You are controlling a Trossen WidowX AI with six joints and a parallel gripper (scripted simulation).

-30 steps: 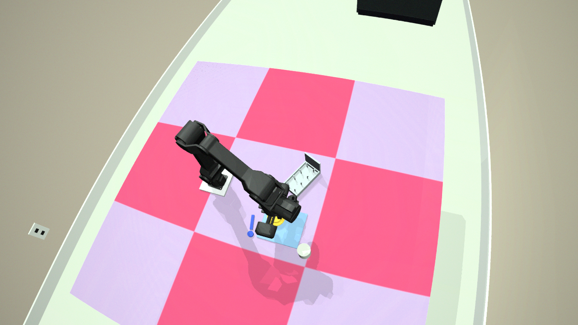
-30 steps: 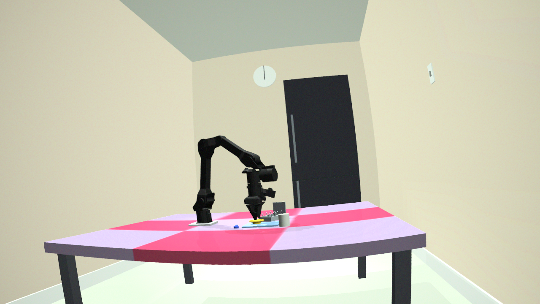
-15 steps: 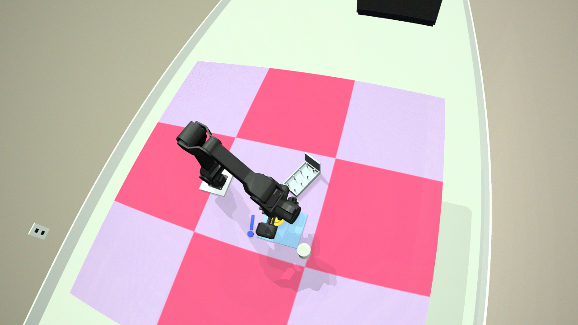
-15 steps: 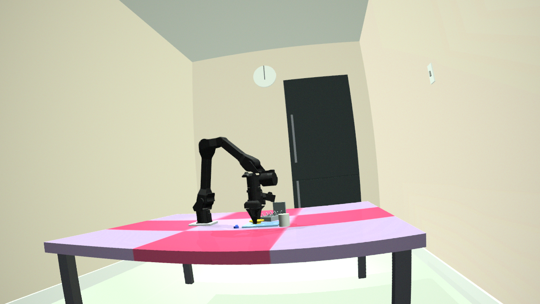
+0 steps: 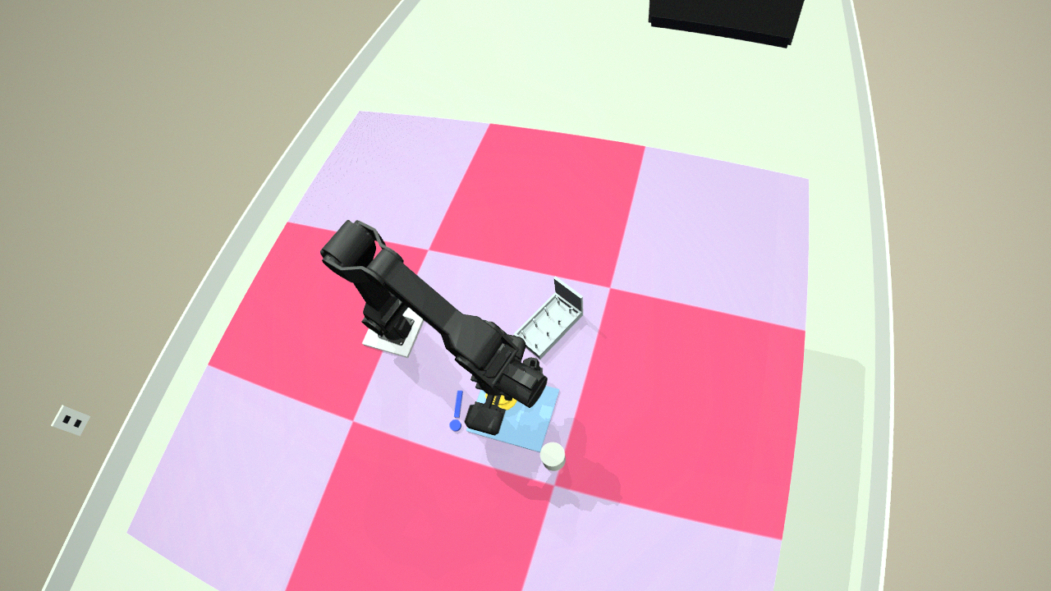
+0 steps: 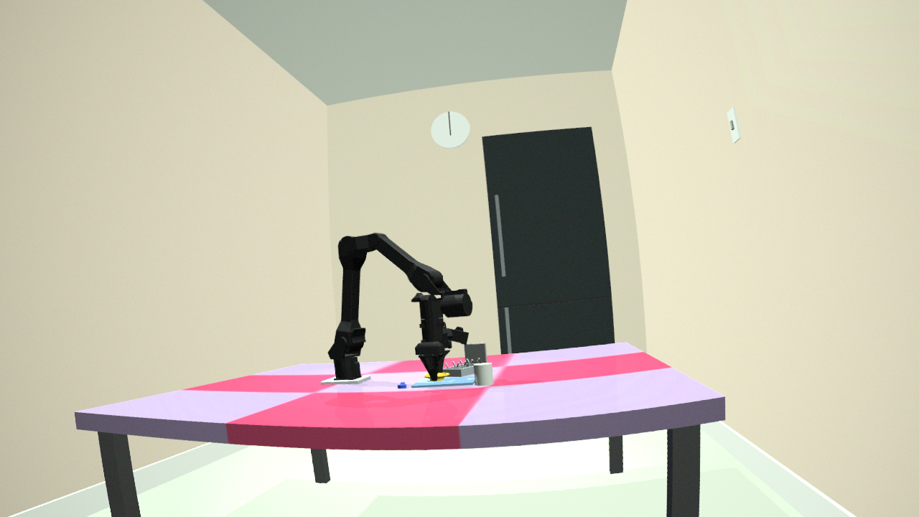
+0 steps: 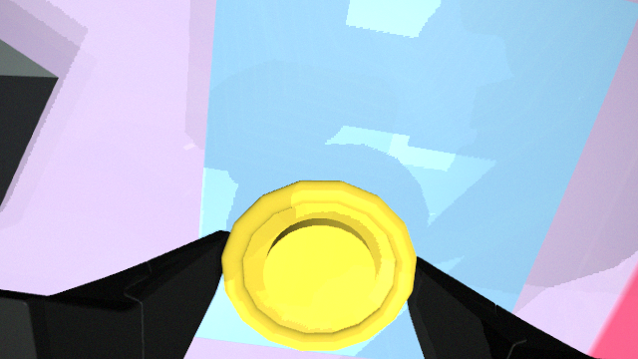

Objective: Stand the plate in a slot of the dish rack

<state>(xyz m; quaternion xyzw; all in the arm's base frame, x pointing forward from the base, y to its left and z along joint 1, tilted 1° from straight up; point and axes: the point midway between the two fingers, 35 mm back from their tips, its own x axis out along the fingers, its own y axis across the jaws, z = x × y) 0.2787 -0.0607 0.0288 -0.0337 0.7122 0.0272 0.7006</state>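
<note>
My gripper tip is 30 mm short of the light blue mat, 20 mm to the left of it and 10 mm above it. The rest, counted from my gripper tip: yellow plate 10 mm above; blue spoon 70 mm behind, 60 mm to the right; white cup 140 mm ahead, 80 mm to the right, 20 mm above.
</note>
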